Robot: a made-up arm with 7 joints.
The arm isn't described. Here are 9 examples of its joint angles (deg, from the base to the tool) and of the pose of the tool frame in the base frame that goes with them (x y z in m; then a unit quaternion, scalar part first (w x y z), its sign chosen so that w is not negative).
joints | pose
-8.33 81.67 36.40 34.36 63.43 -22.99 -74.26 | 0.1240 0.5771 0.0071 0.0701 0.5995 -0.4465 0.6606
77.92 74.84 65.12 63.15 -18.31 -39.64 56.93 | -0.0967 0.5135 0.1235 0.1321 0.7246 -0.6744 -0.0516
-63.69 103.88 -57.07 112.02 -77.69 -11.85 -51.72 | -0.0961 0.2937 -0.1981 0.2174 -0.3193 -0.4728 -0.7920
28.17 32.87 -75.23 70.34 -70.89 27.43 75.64 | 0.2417 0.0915 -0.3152 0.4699 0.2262 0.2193 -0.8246
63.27 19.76 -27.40 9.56 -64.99 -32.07 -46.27 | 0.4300 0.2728 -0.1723 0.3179 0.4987 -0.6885 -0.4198
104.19 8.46 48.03 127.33 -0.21 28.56 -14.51 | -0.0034 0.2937 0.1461 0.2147 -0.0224 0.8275 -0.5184
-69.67 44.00 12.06 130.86 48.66 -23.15 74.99 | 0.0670 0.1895 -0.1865 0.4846 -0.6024 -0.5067 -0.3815
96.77 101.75 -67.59 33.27 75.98 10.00 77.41 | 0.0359 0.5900 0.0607 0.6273 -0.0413 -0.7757 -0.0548
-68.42 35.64 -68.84 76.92 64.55 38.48 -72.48 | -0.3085 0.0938 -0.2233 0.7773 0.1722 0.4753 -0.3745
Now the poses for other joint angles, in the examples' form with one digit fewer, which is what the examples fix.
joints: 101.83 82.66 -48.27 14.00 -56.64 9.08 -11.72
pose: 0.098 0.597 0.065 0.536 0.842 -0.033 -0.043
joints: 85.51 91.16 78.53 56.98 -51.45 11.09 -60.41
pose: -0.223 0.489 0.062 0.257 -0.553 0.007 -0.792
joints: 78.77 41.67 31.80 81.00 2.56 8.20 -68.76
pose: 0.144 0.406 0.201 0.074 -0.323 0.591 -0.736
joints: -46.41 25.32 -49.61 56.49 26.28 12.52 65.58
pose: -0.193 0.132 -0.384 0.708 -0.652 0.254 -0.094
